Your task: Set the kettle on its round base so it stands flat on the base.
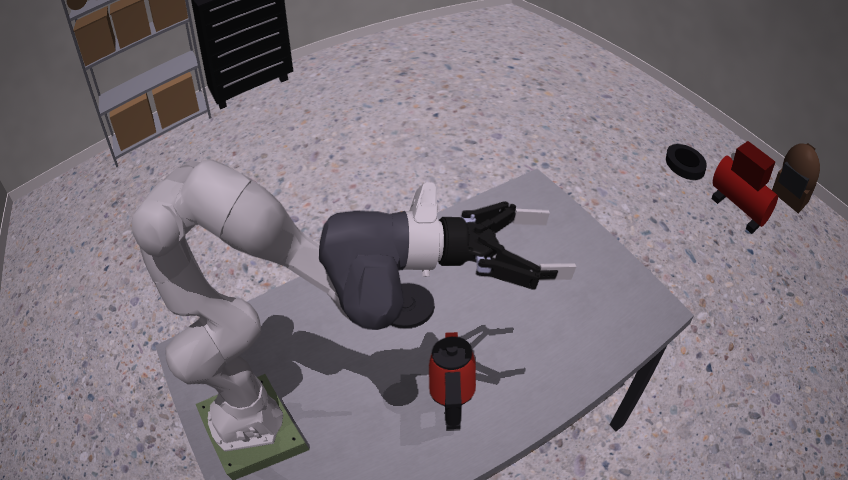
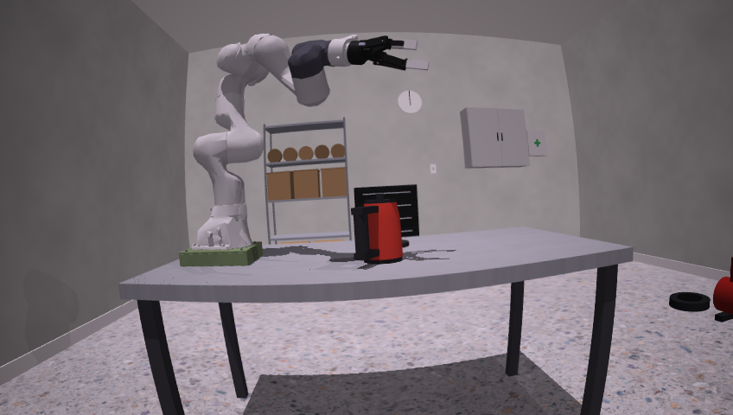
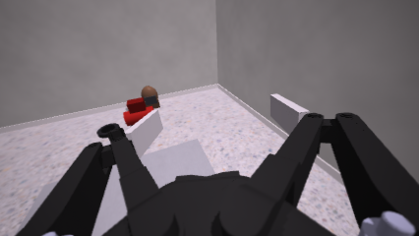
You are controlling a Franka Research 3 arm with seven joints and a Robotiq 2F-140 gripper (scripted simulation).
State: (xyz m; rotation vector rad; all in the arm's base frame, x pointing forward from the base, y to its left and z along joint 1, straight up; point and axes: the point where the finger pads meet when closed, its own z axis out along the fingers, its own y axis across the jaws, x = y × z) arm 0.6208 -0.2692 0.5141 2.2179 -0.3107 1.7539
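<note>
My hand is 140 mm past the red kettle, 110 mm to the right of it and 470 mm above it. Also, from my hand: black round base (90 mm behind, 450 mm to the left, 550 mm below).
</note>
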